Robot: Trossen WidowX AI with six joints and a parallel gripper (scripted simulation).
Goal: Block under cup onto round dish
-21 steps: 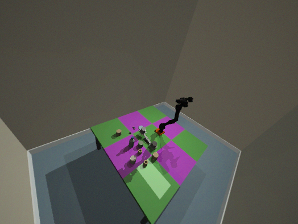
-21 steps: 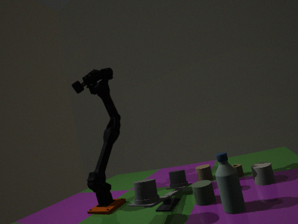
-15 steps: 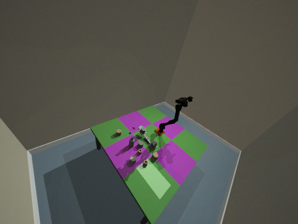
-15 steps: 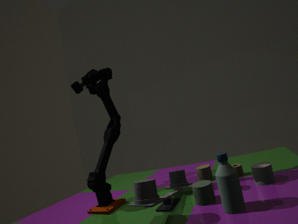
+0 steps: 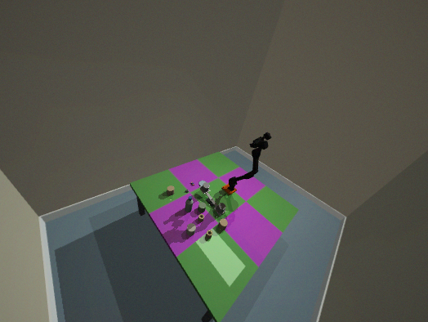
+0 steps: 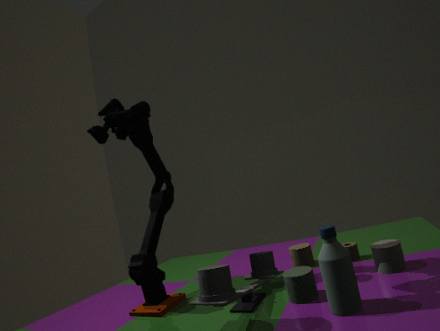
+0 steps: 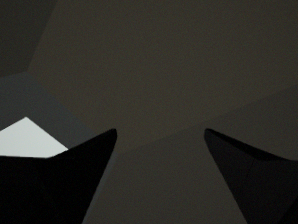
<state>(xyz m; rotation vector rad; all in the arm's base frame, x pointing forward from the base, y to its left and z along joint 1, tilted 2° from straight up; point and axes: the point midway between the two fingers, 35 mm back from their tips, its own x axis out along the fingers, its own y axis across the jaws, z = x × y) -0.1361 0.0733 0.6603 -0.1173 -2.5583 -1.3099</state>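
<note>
My gripper tip is now 51 cm short of the light-blue block, 7 cm to the right of it and 64 cm above it. From my gripper tip the other things lie so: small balance 50 cm ahead, 6 cm to the right, 64 cm below; grey cup 49 cm ahead, 20 cm to the right, 57 cm below; pale round dish 40 cm ahead, 30 cm to the right, 68 cm below.
</note>
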